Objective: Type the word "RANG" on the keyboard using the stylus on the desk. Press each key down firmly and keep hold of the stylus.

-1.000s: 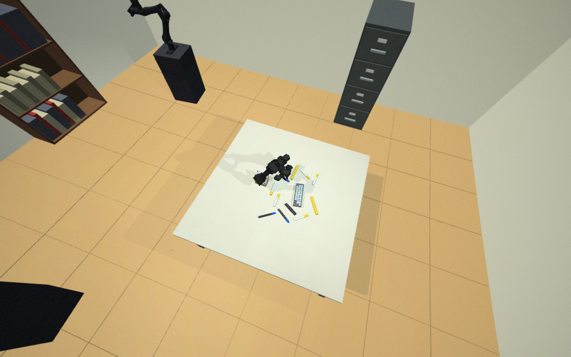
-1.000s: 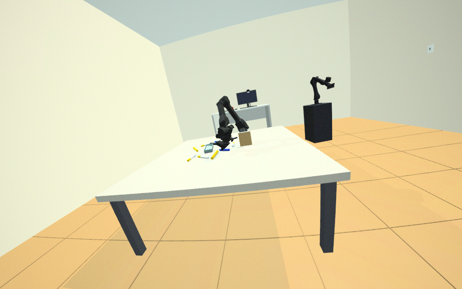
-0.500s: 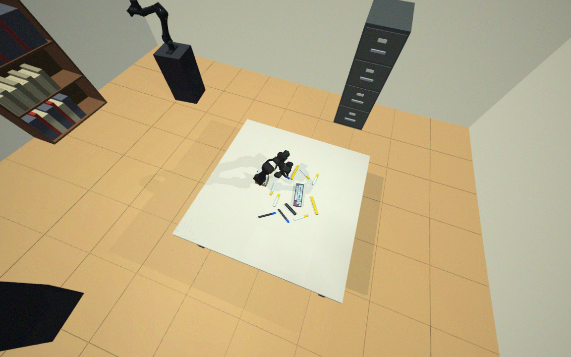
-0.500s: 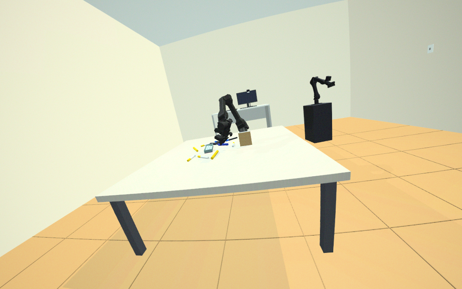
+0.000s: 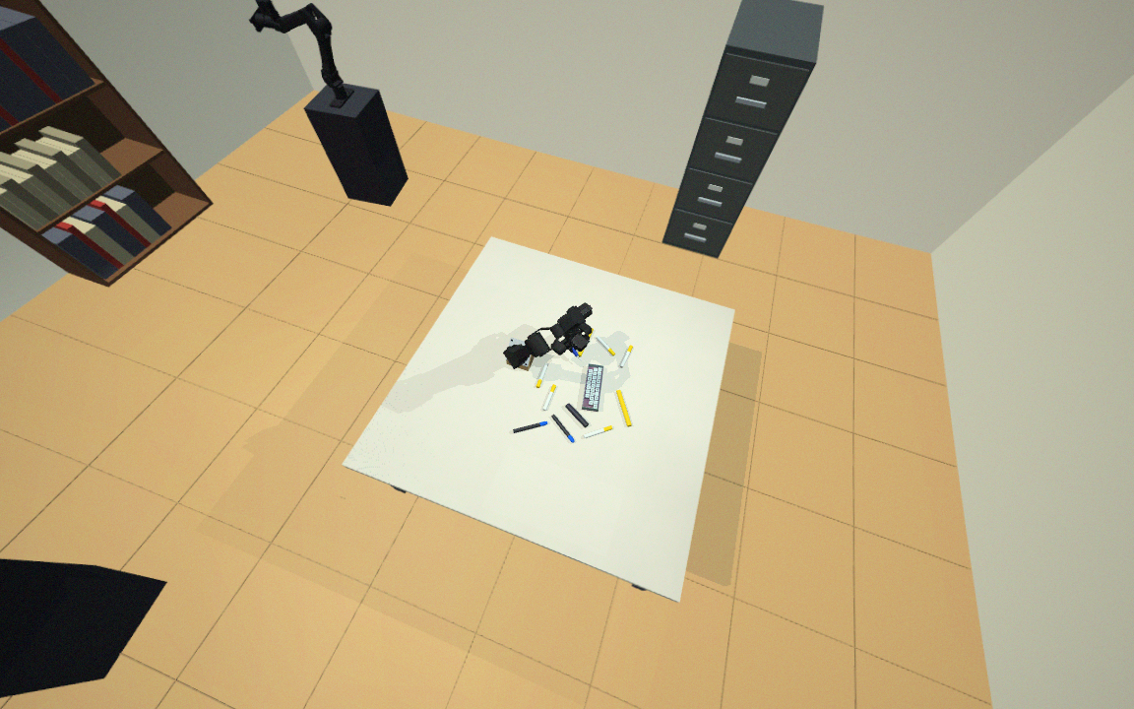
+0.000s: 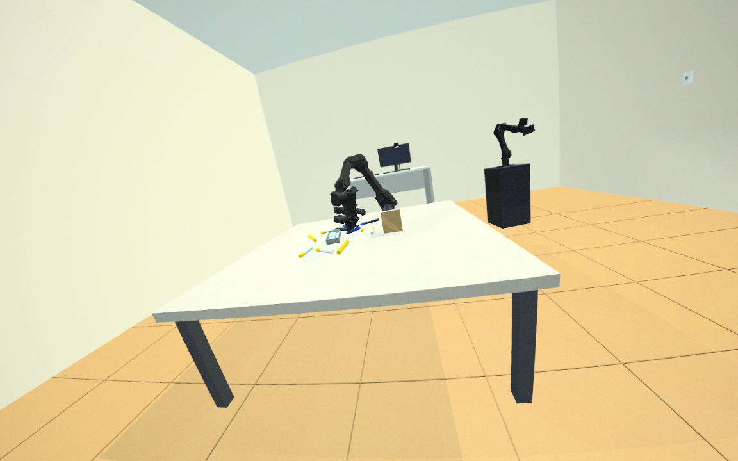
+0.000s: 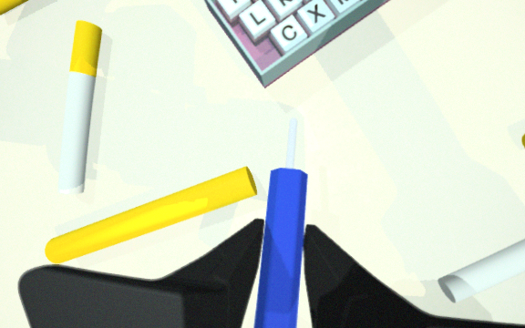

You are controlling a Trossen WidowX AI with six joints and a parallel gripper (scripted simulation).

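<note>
Now: the blue stylus 10 mm to the right of my gripper tip and 10 mm ahead of it. Also, from my gripper tip: grey stylus tip 40 mm ahead, 30 mm to the right, 10 mm below; then yellow marker 90 mm to the left, 40 mm below, 40 mm ahead.
</note>
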